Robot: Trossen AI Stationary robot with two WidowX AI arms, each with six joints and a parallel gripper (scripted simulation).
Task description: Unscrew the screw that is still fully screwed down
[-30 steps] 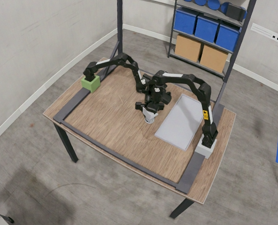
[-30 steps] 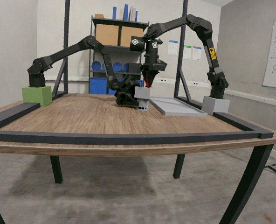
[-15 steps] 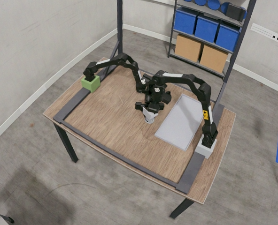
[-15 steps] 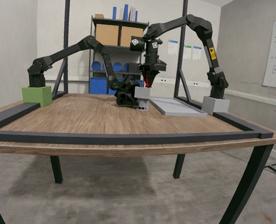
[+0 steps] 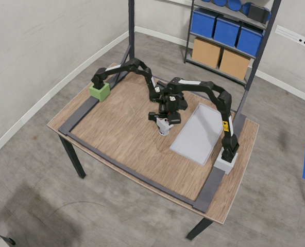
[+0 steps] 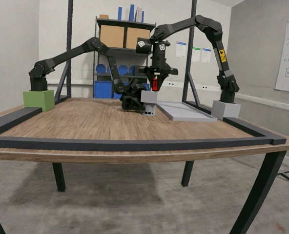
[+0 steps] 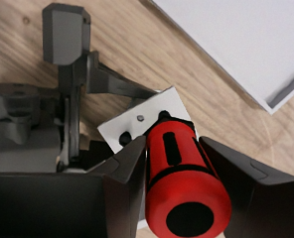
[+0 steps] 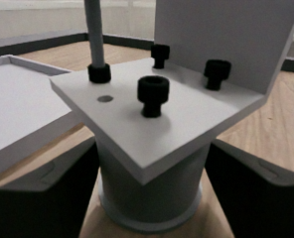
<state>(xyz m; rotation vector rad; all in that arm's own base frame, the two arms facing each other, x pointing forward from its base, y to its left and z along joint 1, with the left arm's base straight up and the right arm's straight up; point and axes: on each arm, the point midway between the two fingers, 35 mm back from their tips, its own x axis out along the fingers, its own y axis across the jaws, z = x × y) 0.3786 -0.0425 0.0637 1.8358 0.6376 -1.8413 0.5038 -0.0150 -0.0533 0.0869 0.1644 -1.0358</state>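
Now: the red screwdriver 30 mm below my left hand. Round my left hand: grey joint module: 120 mm below, 20 mm to the right, 10 mm ahead; grey bracket: 80 mm below, 20 mm to the right, 10 mm ahead; shallow grey tray: 170 mm to the left, 140 mm below, 120 mm behind.
Now: the grey joint module 20 mm to the left of my right hand and 20 mm ahead of it. From my right hand the other things lie so: grey bracket: 40 mm above, 20 mm to the left, 20 mm ahead; red screwdriver: 90 mm above, 40 mm to the left, 10 mm ahead; shallow grey tray: 210 mm to the left, 100 mm behind, 30 mm below.
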